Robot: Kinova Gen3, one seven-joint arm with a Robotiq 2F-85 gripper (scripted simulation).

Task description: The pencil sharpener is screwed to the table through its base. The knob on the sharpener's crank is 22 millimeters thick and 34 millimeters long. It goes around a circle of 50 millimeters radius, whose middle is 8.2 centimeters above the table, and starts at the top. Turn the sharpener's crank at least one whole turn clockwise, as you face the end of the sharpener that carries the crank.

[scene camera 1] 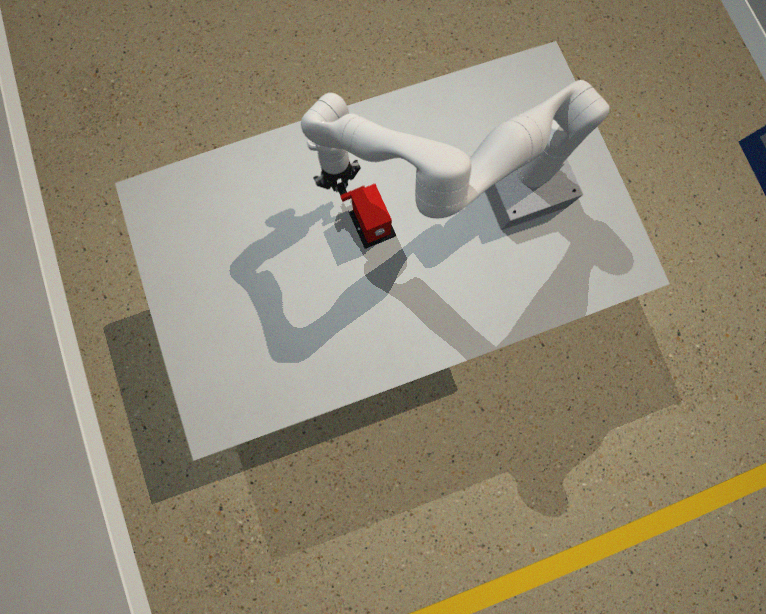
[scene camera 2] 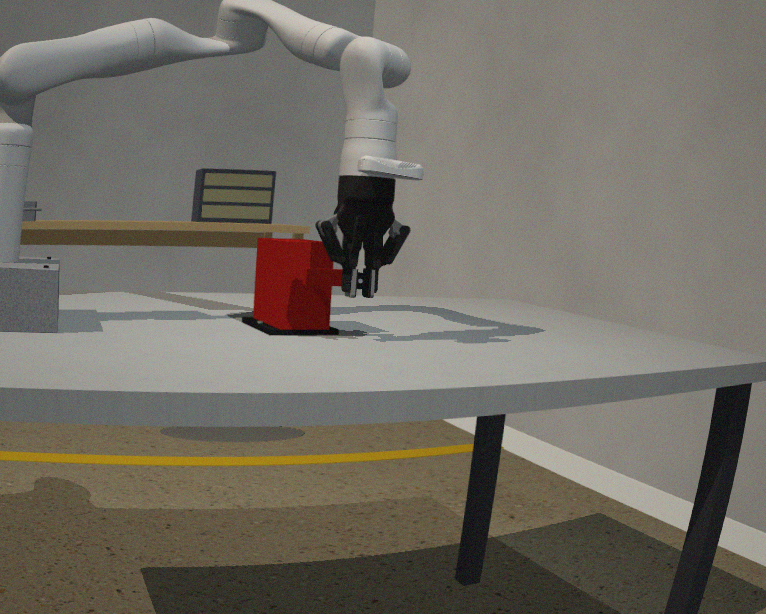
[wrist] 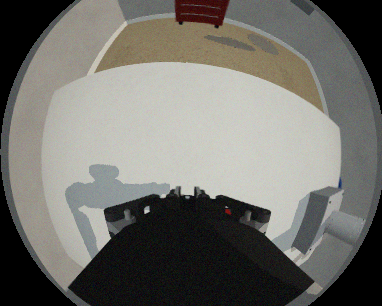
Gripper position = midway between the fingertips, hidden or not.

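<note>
There's a red pencil sharpener (scene camera 1: 370,216) to be seen, and there's also the gripper (scene camera 2: 358,297), (wrist: 187,192).
</note>
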